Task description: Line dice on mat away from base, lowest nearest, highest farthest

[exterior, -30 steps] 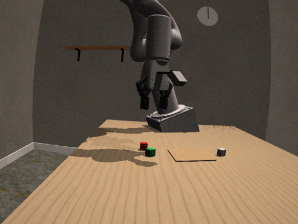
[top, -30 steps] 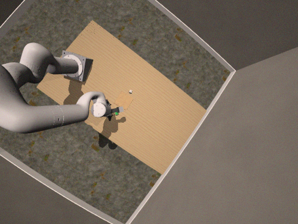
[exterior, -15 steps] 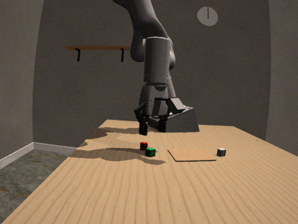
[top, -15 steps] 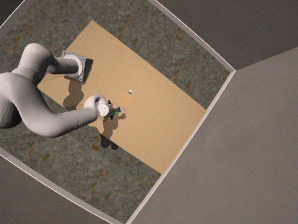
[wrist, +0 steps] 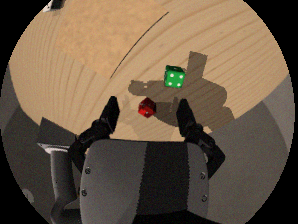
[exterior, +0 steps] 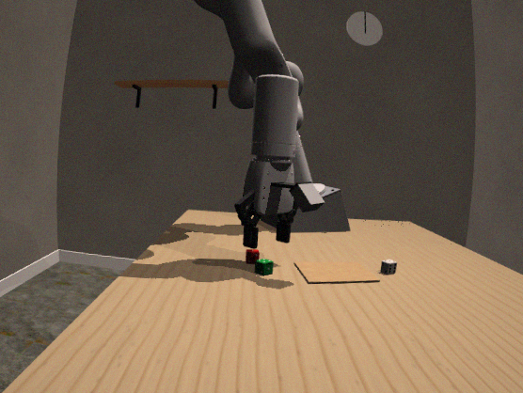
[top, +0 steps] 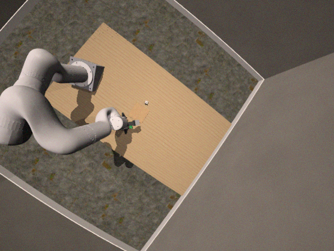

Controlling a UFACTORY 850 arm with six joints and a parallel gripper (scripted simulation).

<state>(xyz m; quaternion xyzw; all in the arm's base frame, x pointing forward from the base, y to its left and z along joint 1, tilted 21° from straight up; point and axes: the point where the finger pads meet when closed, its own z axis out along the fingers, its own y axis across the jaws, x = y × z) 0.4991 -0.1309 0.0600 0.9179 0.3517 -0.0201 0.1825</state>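
Right now the red die is 30 mm behind my hand, 20 mm to the right of it and 40 mm below it. From my hand the other things lie so: white die 40 mm ahead, 250 mm to the left, 40 mm below; green die 50 mm ahead, 10 mm to the right, 40 mm below; tan mat 40 mm ahead, 130 mm to the left, 50 mm below.
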